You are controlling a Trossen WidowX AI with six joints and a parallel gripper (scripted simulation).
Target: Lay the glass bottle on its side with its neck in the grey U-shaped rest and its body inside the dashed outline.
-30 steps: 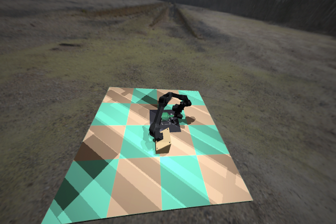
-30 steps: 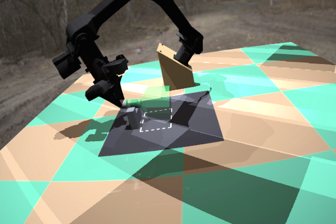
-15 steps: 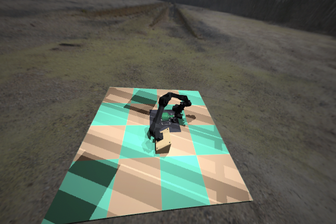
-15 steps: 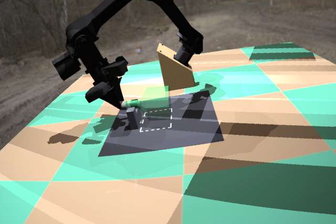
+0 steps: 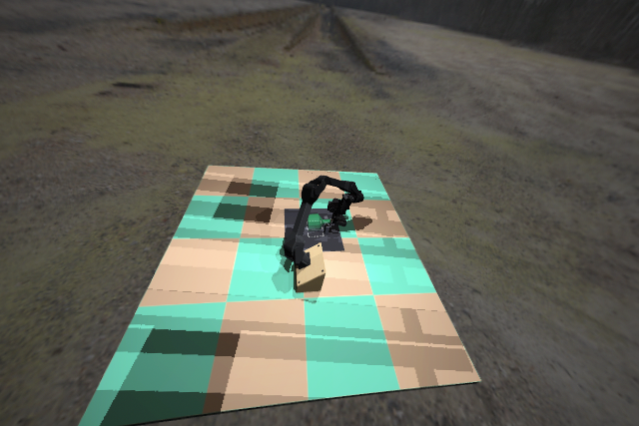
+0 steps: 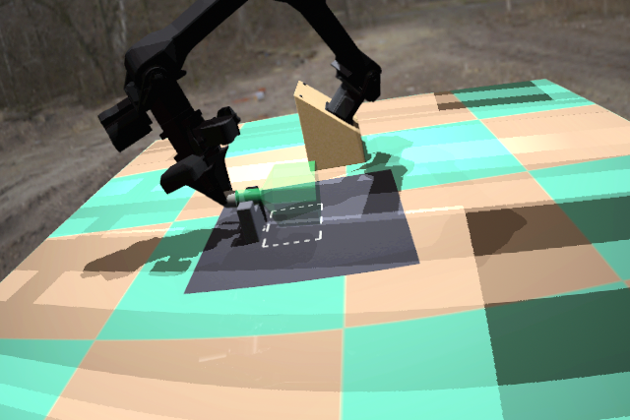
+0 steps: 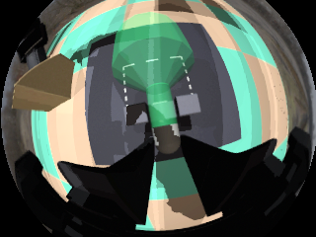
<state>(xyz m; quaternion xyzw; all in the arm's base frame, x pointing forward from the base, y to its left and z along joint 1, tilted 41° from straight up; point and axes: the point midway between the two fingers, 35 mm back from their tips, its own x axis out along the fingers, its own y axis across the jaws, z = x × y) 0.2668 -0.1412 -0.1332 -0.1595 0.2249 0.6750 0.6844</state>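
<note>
My gripper tip is now 5 cm to the right of the green glass bottle. Also, from my gripper tip: dark mat 11 cm to the left, 6 cm below.
</note>
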